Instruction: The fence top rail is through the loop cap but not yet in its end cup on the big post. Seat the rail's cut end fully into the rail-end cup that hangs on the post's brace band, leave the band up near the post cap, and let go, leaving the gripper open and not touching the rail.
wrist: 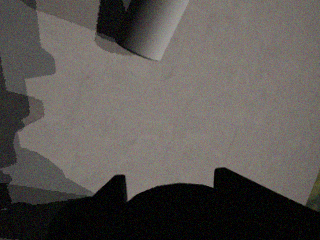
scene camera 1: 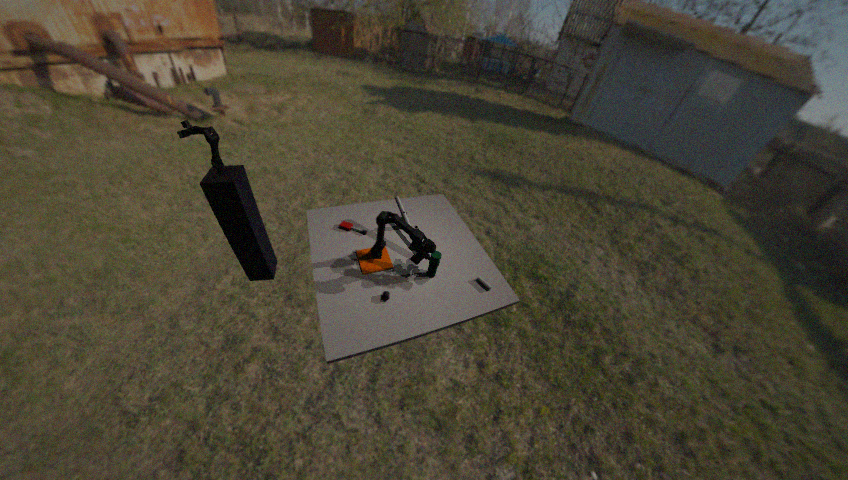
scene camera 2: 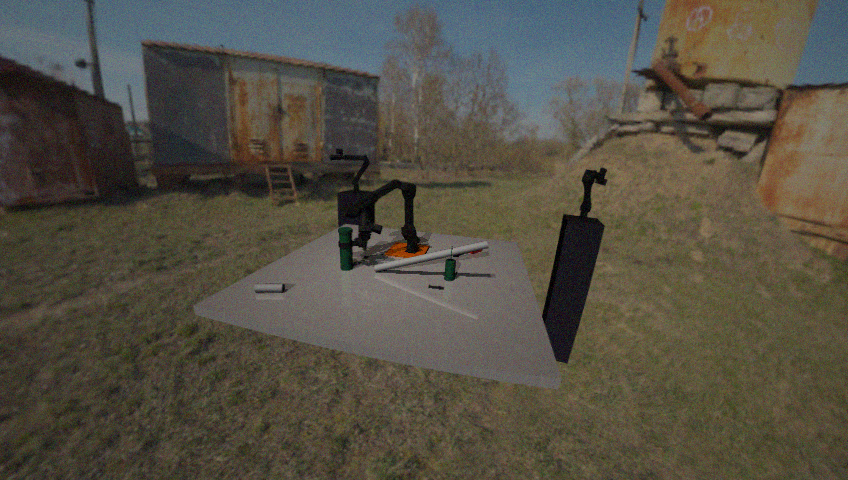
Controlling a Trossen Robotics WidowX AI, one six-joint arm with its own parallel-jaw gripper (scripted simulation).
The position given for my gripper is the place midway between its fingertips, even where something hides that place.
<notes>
I see my gripper (wrist: 170, 181) and a top rail (scene camera 2: 443, 253).
</notes>
